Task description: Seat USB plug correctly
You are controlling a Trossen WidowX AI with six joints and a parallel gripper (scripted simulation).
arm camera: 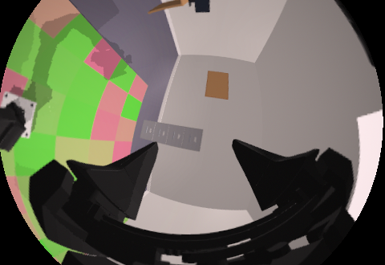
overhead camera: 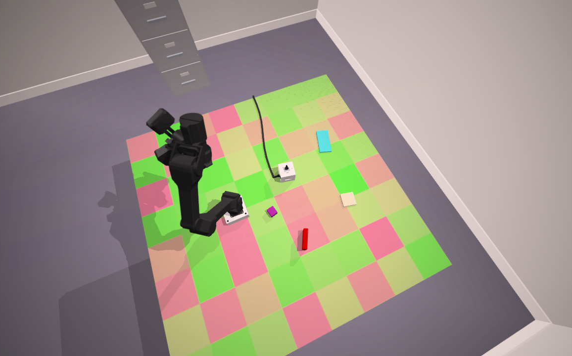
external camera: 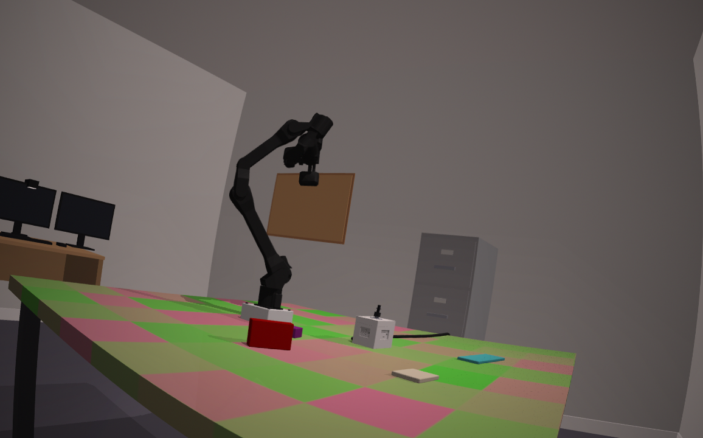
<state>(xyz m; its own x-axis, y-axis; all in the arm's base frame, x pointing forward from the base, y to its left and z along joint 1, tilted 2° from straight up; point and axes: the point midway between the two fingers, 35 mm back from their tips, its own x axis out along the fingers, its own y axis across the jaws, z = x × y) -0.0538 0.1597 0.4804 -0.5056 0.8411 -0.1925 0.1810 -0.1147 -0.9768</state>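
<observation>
The dark USB plug lies 390 mm ahead of my gripper tip, 100 mm to the right of it and 420 mm below it. Round my gripper tip: red block 340 mm ahead, 450 mm to the right, 490 mm below; then cyan card 670 mm ahead, 10 mm to the left, 510 mm below; then purple cube 250 mm ahead, 270 mm to the right, 500 mm below.
</observation>
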